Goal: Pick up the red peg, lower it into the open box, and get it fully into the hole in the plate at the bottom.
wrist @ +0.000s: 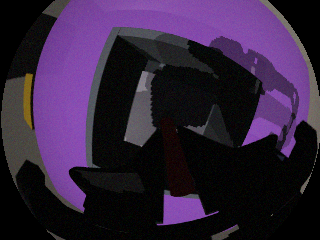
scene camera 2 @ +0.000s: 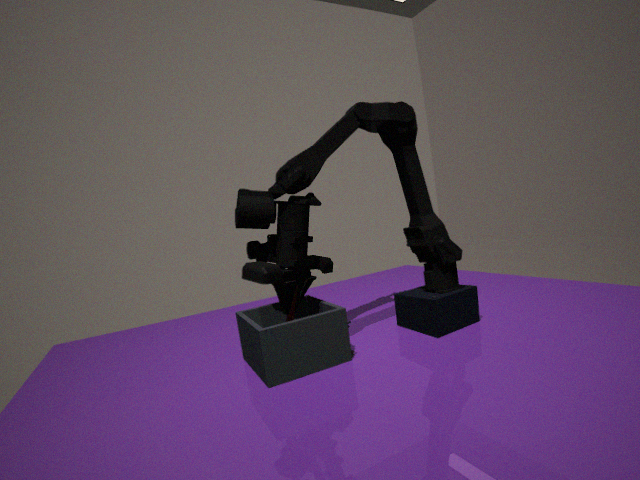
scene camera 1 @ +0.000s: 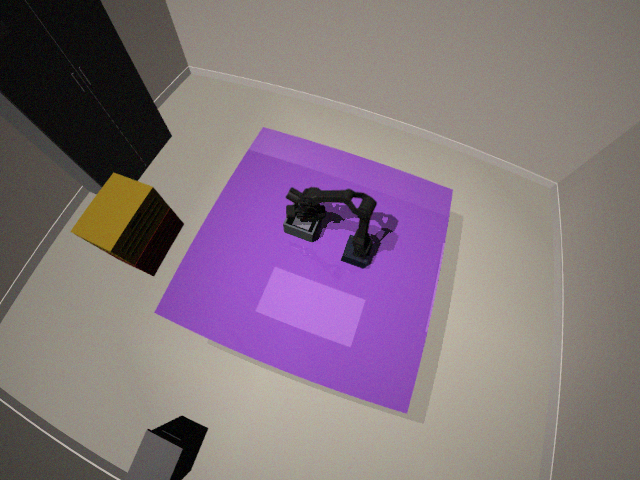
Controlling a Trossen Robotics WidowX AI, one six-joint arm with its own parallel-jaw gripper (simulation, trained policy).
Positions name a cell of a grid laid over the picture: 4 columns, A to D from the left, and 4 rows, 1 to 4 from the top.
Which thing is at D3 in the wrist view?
The gripper.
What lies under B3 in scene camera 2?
The gripper.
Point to a grey plate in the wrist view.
B2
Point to a dark grey box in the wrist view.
At B1
